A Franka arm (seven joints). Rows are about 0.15 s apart.
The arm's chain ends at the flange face. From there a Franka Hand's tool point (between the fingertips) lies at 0.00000 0.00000 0.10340 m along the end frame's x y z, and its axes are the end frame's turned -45 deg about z.
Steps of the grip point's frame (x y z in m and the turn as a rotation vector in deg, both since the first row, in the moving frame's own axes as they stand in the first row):
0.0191, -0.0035, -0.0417, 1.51, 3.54, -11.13
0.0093, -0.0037, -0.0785, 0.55, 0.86, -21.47
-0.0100, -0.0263, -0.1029, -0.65, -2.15, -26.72
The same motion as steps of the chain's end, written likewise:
0.0091, -0.0093, -0.0415, 3.57, 1.44, -11.13
0.0039, -0.0074, -0.0785, 1.00, 0.22, -21.47
-0.0246, -0.0154, -0.1028, -1.98, -1.06, -26.72

